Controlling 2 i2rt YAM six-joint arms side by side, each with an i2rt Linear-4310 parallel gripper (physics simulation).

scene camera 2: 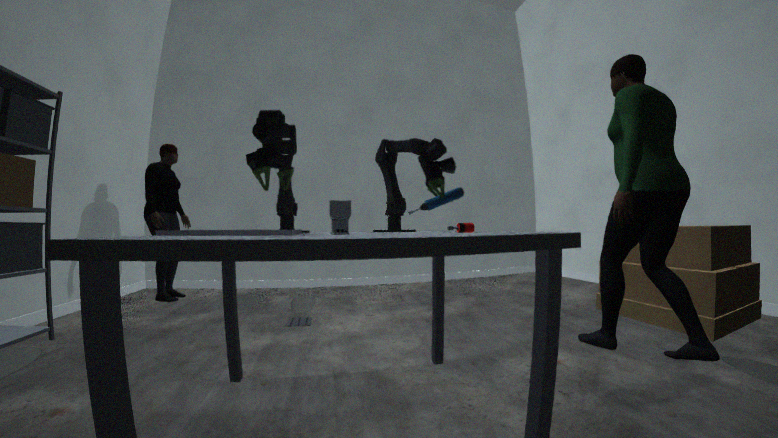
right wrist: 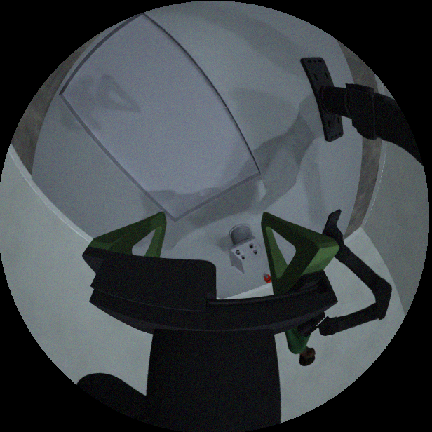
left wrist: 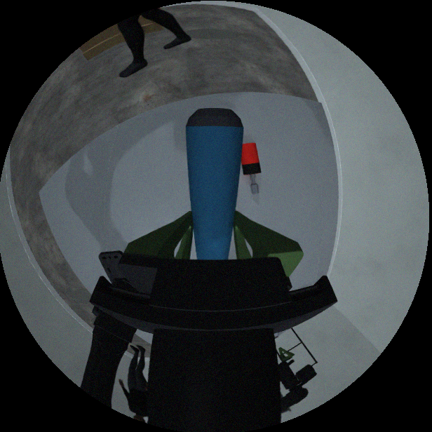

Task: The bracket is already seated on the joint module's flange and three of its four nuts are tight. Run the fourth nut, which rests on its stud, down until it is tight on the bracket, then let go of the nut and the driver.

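Places are measured from the left arm's base along level axes (x right, y back, z down), in centimetres.
Where they show: left gripper, between the fingertips: [scene camera 2: 442, 198]; right gripper, between the fingertips: [scene camera 2: 276, 190].
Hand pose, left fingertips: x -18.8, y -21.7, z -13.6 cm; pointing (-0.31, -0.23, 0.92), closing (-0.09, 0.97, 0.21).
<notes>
After its pixels a point has its place.
My left gripper [scene camera 2: 437, 194] @[y -21.7, x -18.8, z -13.6 cm] [left wrist: 212, 216] is shut on the blue driver [scene camera 2: 445, 199] @[y -23.7, x -19.7, z -13.0 cm] [left wrist: 214, 170] and holds it above the table, tilted in scene camera 2 with its tip down to the left. My right gripper [scene camera 2: 272, 179] @[y -40.3, x 41.4, z -15.0 cm] [right wrist: 213, 217] is open and empty, high above the table. The joint module [scene camera 2: 339, 223] @[y -41.3, x 19.2, z -3.6 cm] [right wrist: 242, 234] stands on the table between the two arms. The bracket [scene camera 2: 340, 208] @[y -41.9, x 18.8, z -8.5 cm] [right wrist: 243, 255] sits on it. In the right wrist view small dark nuts or holes show on the bracket; which nut is the loose one is too small to tell.
A red and black tool [scene camera 2: 465, 227] @[y -33.6, x -24.7, z -1.8 cm] [left wrist: 251, 157] [right wrist: 267, 278] lies on the table [scene camera 2: 326, 246] @[y -78.3, x 15.2, z 1.4 cm] below the blue driver. A flat tray or mat [scene camera 2: 228, 232] @[y -55.4, x 50.1, z -0.9 cm] [right wrist: 160, 120] lies at the left. One person stands behind the table, another at the right near stacked boxes [scene camera 2: 729, 293].
</notes>
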